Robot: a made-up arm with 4 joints.
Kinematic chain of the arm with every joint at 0, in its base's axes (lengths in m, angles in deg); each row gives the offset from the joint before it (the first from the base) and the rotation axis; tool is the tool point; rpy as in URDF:
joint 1: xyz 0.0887 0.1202 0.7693 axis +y
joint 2: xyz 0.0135 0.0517 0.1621 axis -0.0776 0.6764 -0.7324
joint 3: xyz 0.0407 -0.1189 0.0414 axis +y
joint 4: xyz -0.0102 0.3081 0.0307 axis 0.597 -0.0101 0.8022
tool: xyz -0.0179 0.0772 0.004 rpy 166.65 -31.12 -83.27
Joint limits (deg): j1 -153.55..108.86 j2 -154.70..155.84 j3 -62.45..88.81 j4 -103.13..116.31
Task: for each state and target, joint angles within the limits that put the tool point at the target. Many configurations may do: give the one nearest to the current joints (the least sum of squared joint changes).
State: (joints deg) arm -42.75 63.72 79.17 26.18
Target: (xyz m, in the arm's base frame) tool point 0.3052 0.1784 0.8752
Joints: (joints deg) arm -29.00 95.63 88.81 7.63
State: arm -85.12 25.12 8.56 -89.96
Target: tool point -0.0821 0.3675 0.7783
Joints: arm -111.77 -1.09 42.32 -98.27
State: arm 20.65 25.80 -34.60 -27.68
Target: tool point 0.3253 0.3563 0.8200
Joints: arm 20.64 42.81 -23.21 -45.26
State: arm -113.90 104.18 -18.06 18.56
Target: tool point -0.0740 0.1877 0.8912
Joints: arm -147.57 124.73 -29.03 27.24
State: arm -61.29 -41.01 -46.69 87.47
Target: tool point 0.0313 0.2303 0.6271
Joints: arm -94.31 -78.38 -61.71 86.08
